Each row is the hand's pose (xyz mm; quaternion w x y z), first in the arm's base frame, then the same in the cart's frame.
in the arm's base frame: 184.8 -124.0 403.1 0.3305 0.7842 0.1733 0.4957
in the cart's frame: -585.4 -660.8 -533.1 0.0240 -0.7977 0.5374 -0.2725
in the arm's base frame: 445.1 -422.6 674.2 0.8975 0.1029 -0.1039 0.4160
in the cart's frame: -762.5 -992.0 -832.2 0.7219 0.5588 -0.3562 -0.1992
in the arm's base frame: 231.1 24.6 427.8 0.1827 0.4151 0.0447 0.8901
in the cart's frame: -480.6 -727.2 -436.0 0.2801 0.4106 -0.6896 0.5267
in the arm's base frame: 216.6 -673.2 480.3 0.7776 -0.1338 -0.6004 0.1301
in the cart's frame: -945.3 -669.8 -956.2 0.6572 0.1016 -0.4059 -0.6269
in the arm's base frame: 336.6 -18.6 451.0 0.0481 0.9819 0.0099 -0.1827
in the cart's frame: -458.2 -802.7 -521.7 0.6373 -0.6794 0.3336 0.1448
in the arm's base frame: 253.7 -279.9 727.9 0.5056 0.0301 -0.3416 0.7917
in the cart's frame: -814.8 -939.4 -599.0 0.6808 0.1715 -0.7068 0.0869
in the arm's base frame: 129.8 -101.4 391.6 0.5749 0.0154 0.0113 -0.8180
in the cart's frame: -597.4 -622.0 -488.3 0.0045 -0.3512 -0.4928 0.7961
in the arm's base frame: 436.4 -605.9 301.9 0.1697 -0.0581 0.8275 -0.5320
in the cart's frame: -680.9 -667.4 -1077.8 0.1038 -0.4372 -0.8910 -0.0652
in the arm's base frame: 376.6 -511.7 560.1 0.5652 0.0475 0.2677 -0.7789
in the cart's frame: -795.9 -849.1 -896.5 0.0142 -0.4843 -0.6238 0.6133
